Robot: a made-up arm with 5 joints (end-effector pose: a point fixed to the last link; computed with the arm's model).
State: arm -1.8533 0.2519 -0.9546 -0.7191 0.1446
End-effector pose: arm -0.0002 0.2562 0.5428 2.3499 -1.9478 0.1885
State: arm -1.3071 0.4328 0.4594 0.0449 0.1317
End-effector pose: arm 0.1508 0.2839 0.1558 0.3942 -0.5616 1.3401
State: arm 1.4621 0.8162 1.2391 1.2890 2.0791
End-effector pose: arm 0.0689 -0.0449 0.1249 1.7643 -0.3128 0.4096
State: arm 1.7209 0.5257 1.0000 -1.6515 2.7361
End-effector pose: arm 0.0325 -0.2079 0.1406 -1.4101 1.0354 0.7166
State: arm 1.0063 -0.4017 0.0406 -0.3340 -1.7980
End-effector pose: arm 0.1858 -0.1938 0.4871 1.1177 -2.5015 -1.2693
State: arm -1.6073 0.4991 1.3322 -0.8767 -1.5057
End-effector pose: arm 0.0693 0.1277 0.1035 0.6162 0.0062 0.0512
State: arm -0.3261 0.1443 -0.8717 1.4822 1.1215
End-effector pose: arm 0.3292 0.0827 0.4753 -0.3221 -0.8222 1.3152
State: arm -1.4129 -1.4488 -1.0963 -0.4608 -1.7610
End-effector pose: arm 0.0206 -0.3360 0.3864 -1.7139 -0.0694 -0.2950
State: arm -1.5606 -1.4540 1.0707 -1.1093 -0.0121
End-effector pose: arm 0.0746 0.0629 0.4026 2.2346 -2.1244 0.0822
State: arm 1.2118 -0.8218 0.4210 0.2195 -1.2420
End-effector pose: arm 0.1235 -0.1596 0.4478 0.0846 -2.1445 -1.6980
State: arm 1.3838 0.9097 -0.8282 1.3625 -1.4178
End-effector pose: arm 0.1365 -0.3837 0.2273 0.0075 -0.1824 -2.8450
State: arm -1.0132 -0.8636 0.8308 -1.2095 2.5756
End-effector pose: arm 0.1528 0.1250 0.4091 2.0854 2.2079 -0.4934
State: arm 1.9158 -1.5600 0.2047 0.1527 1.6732
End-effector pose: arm 0.0902 0.0739 0.4977 -2.7213 0.5498 -0.0750
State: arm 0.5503 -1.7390 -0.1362 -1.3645 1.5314
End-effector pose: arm -0.1448 0.1253 0.4113 1.2912 0.7993 0.7531
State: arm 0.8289 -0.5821 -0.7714 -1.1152 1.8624
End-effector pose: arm 0.0487 0.0147 0.5978 2.2267 0.5674 0.5233
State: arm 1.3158 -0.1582 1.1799 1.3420 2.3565
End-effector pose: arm 0.0954 -0.1211 0.1809 0.8010 -0.1969 0.9378
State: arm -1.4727 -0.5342 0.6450 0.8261 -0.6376
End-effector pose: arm 0.0947 0.2104 0.3219 0.5732 -0.3067 0.7594
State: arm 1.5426 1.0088 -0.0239 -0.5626 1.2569
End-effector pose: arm 0.0739 -0.3497 0.0855 -1.1314 -0.2239 -0.2967
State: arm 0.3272 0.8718 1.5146 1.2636 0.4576
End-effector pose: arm 0.0672 -0.0047 0.1679 0.7482 1.9403 0.0499
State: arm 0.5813 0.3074 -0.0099 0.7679 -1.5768
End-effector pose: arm 0.3464 -0.1882 0.2642 0.3102 -0.5392 -2.1506
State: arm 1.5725 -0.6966 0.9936 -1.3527 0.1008
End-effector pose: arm 0.0637 -0.1761 0.3542 -1.9786 -1.8748 -0.4947
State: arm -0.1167 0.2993 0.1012 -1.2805 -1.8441
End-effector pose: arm 0.4022 0.0340 0.3227 2.2039 -1.4004 -0.7290
